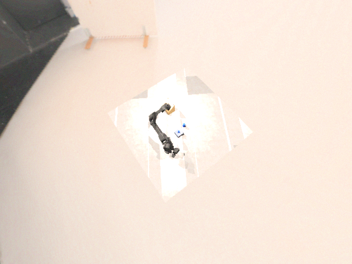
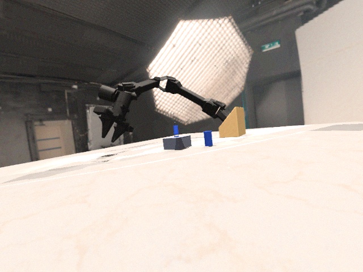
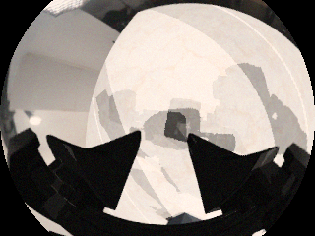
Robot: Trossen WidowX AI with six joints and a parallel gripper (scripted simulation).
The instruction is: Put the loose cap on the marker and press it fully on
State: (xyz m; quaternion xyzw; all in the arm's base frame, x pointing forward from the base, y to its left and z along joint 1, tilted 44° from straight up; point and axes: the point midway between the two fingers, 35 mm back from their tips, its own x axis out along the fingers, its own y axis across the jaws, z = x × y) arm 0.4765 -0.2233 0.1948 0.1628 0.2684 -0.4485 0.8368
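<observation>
The blue cap lies 210 mm behind my gripper tip, 320 mm to the left of it and 30 mm below it. From my gripper tip the other things lie so: dark grey holder block (170 mm behind, 210 mm to the left, 40 mm below).
</observation>
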